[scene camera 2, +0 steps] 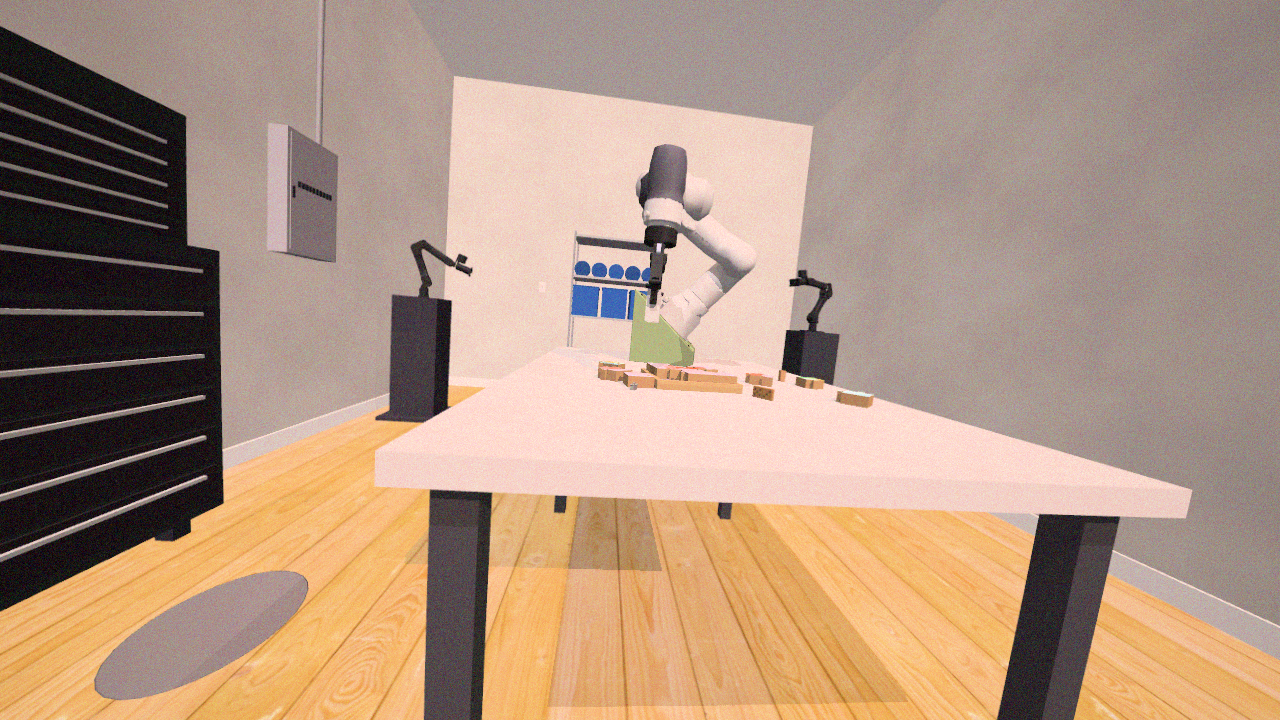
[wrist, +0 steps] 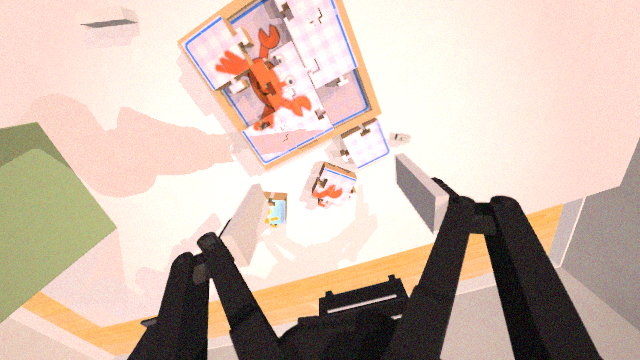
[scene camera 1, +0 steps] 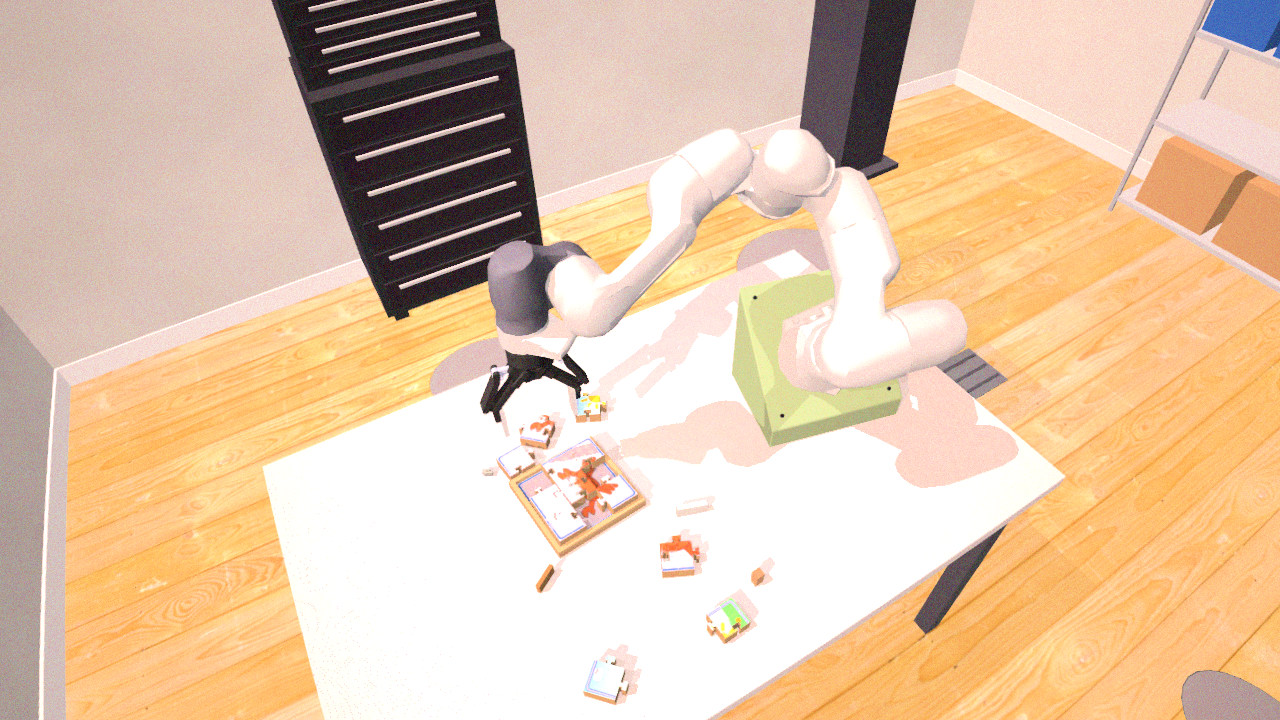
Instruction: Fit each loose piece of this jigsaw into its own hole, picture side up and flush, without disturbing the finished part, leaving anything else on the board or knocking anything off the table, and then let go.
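Note:
The jigsaw board (scene camera 1: 602,527) (scene camera 2: 698,387) (wrist: 364,65) holds a partly built crab picture, with gaps at a corner and two edges. A plain checked corner piece (scene camera 1: 516,461) (wrist: 367,145) lies against or close beside its rim. A crab-claw piece (scene camera 1: 537,432) (wrist: 340,182) lies near that, picture up. Another crab piece (scene camera 1: 678,561) lies on the board's other side. My gripper (scene camera 1: 542,410) (scene camera 2: 653,310) (wrist: 328,183) is open and empty, above the table by the claw piece; in the wrist view that piece shows between and beyond the fingers.
A blue-yellow piece (scene camera 1: 588,408) (wrist: 278,210) is partly behind one finger in the wrist view. A green-yellow piece (scene camera 1: 727,619), a pale blue piece (scene camera 1: 605,680) (scene camera 2: 854,399), a white block (scene camera 1: 693,507), a brown strip (scene camera 1: 545,578), a small cube (scene camera 1: 758,576) and a small grey item (scene camera 1: 487,471) (wrist: 399,138) lie around.

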